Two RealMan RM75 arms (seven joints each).
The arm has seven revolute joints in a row. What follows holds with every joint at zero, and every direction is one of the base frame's. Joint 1 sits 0.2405 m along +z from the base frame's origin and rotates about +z. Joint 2 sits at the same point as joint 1 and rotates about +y. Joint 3 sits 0.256 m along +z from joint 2 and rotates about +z. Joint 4 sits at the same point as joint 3 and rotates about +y. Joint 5 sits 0.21 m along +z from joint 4 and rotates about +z. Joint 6 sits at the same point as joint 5 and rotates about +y. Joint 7 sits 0.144 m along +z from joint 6 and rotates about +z. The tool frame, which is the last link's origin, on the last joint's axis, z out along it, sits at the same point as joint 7; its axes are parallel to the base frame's.
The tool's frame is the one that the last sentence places.
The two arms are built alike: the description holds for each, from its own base.
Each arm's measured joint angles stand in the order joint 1, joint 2, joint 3, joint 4, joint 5, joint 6, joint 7.
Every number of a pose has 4 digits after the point.
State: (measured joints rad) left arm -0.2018 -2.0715 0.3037 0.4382 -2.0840 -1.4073 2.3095; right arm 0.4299 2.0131 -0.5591 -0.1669 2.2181 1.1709 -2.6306
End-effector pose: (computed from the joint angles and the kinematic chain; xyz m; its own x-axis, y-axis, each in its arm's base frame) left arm -0.3982 0.2515 0.1337 0.5466 -0.2655 0.7942 0.8260 0.0148 -0.5635; right arm 0.3691 0.3397 0.0679 0.6693 0.0649 -0.7401 -0.7355 -0.0830 -0.6724
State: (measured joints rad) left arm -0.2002 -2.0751 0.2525 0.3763 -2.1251 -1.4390 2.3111; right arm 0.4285 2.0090 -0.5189 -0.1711 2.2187 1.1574 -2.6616
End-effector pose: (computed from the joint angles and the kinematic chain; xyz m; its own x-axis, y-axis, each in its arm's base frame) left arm -0.4039 0.2411 0.1313 0.4929 -0.3122 0.8121 0.8639 0.0646 -0.4995; right arm 0.3750 0.3393 0.0759 0.6877 0.0710 -0.7225 -0.7220 -0.0366 -0.6909
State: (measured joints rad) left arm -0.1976 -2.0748 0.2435 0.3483 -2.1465 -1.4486 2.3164; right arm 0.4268 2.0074 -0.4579 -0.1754 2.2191 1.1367 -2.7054
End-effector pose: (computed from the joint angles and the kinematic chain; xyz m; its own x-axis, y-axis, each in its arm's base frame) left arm -0.4063 0.2371 0.1292 0.4750 -0.3260 0.8174 0.8757 0.0831 -0.4757; right arm 0.3835 0.3376 0.0852 0.7086 0.0728 -0.7018 -0.7050 0.0316 -0.7085
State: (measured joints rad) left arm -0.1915 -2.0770 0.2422 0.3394 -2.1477 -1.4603 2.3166; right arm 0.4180 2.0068 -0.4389 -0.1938 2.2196 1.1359 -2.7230
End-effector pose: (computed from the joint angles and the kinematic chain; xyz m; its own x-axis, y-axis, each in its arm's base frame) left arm -0.4065 0.2338 0.1269 0.4684 -0.3286 0.8202 0.8793 0.0824 -0.4691; right arm 0.3871 0.3353 0.0929 0.7265 0.0824 -0.6822 -0.6869 0.0589 -0.7244
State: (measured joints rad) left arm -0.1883 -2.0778 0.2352 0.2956 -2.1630 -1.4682 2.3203; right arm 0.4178 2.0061 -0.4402 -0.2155 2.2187 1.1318 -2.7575
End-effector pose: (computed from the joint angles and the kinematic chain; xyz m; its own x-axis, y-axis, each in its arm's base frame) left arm -0.4093 0.2293 0.1196 0.4387 -0.3310 0.8355 0.8965 0.0981 -0.4320; right arm 0.3863 0.3372 0.0984 0.7607 0.0898 -0.6429 -0.6486 0.0649 -0.7584
